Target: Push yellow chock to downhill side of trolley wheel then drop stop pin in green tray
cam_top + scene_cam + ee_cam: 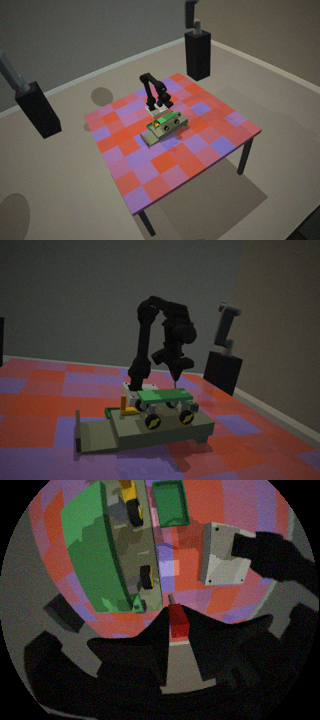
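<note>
Now: gripper tip 3 cm past the green tray, 17 cm to the left of it and 18 cm above it. From my gripper tip the other things lie so: yellow chock: 5 cm ahead, 17 cm to the right, 9 cm below; dark end board: 11 cm ahead, 33 cm to the right, 14 cm below; red-headed stop pin: right at my gripper tip.
</note>
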